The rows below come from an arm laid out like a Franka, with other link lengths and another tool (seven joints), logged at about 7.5 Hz.
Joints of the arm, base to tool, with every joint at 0 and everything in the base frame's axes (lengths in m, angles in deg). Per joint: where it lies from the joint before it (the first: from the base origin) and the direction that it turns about. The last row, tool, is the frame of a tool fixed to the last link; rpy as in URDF.
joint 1: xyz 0 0 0.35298 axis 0 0 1
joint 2: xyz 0 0 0 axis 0 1 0
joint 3: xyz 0 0 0.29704 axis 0 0 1
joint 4: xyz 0.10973 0 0 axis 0 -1 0
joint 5: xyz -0.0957 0 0.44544 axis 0 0 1
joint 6: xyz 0 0 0 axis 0 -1 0
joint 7: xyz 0.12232 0 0 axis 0 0 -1
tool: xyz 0.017 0.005 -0.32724 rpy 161.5 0 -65.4
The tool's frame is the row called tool.
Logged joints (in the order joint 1, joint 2, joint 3, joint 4, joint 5, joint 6, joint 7), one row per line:
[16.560, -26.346, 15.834, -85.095, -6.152, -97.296, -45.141]
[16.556, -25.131, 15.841, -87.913, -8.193, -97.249, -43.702]
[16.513, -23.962, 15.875, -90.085, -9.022, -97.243, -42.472]
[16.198, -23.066, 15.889, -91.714, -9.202, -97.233, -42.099]
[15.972, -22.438, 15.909, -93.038, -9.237, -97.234, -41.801]
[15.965, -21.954, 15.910, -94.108, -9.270, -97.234, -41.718]
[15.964, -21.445, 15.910, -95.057, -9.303, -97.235, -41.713]
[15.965, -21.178, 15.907, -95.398, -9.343, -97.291, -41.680]
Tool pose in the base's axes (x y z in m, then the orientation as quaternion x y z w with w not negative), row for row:
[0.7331, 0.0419, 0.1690, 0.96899, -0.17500, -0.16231, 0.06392]
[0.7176, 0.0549, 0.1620, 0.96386, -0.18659, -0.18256, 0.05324]
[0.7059, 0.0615, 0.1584, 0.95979, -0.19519, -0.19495, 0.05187]
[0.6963, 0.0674, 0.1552, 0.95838, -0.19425, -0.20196, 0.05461]
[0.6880, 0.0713, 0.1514, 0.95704, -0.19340, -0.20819, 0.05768]
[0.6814, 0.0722, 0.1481, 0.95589, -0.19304, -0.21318, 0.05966]
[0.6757, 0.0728, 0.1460, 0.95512, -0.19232, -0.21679, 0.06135]
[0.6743, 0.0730, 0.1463, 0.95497, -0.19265, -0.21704, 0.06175]
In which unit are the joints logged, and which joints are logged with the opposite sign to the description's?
The joints are logged in degrees. Opposite sign: joint 1, joint 2, joint 5, joint 6.
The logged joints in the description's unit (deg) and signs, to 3 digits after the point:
[-16.560, 26.346, 15.834, -85.095, 6.152, 97.296, -45.141]
[-16.556, 25.131, 15.841, -87.913, 8.193, 97.249, -43.702]
[-16.513, 23.962, 15.875, -90.085, 9.022, 97.243, -42.472]
[-16.198, 23.066, 15.889, -91.714, 9.202, 97.233, -42.099]
[-15.972, 22.438, 15.909, -93.038, 9.237, 97.234, -41.801]
[-15.965, 21.954, 15.910, -94.108, 9.270, 97.234, -41.718]
[-15.964, 21.445, 15.910, -95.057, 9.303, 97.235, -41.713]
[-15.965, 21.178, 15.907, -95.398, 9.343, 97.291, -41.680]

